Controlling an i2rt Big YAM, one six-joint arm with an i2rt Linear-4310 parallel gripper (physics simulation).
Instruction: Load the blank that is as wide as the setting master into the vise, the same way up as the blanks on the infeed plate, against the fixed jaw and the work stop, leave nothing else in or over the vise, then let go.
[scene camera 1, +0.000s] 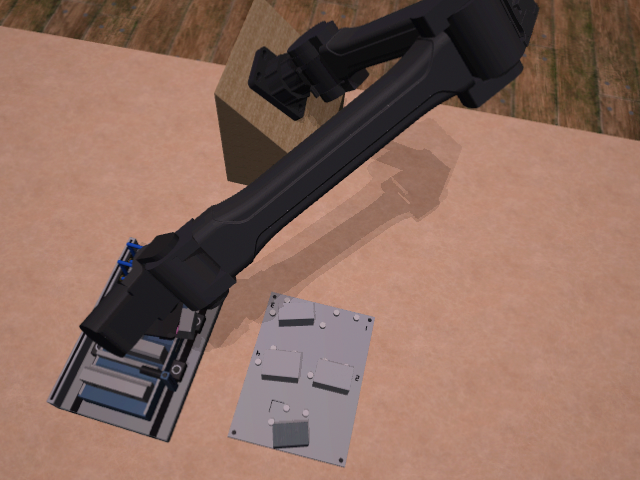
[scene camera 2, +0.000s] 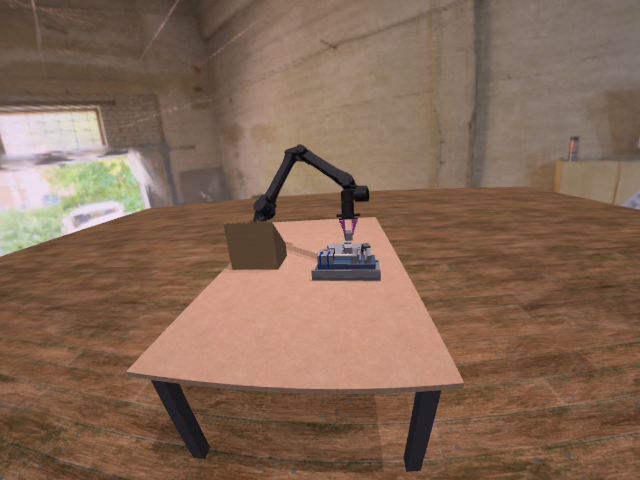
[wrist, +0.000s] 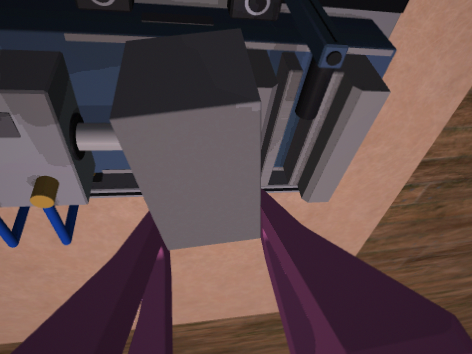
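Here is my gripper (scene camera 1: 156, 318), and I see the gripper (wrist: 209, 210) as well. A darker block (scene camera 1: 285, 435) is here too, though in the wrist view the block is out of frame. I also see a grey infeed plate (scene camera 1: 331, 417).
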